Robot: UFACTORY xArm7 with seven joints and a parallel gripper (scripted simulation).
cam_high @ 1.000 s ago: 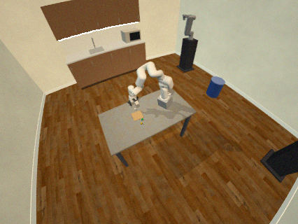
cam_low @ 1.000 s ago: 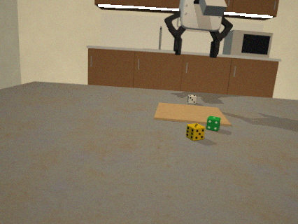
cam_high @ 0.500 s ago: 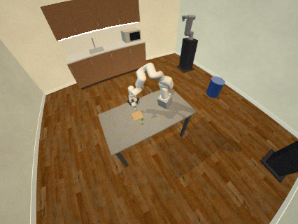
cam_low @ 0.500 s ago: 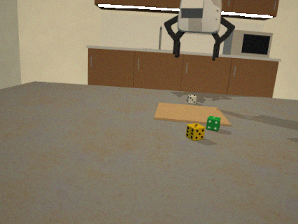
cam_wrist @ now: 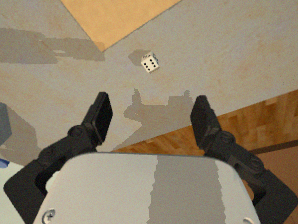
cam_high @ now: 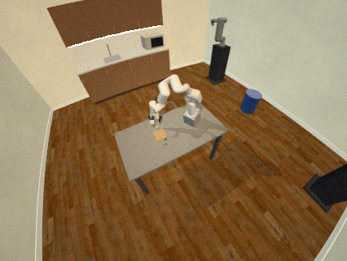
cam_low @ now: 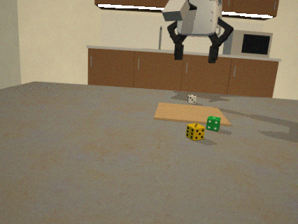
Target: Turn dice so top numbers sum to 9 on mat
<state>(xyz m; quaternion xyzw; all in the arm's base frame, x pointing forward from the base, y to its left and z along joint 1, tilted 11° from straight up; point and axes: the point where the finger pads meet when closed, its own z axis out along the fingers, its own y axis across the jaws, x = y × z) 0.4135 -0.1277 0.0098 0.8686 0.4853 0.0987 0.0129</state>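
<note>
My hand is 11 cm above the white die. Also, from my hand: tan mat (1 cm ahead, 12 cm to the left, 11 cm below); green die (2 cm behind, 22 cm to the left, 11 cm below); yellow die (2 cm ahead, 27 cm to the left, 11 cm below).
</note>
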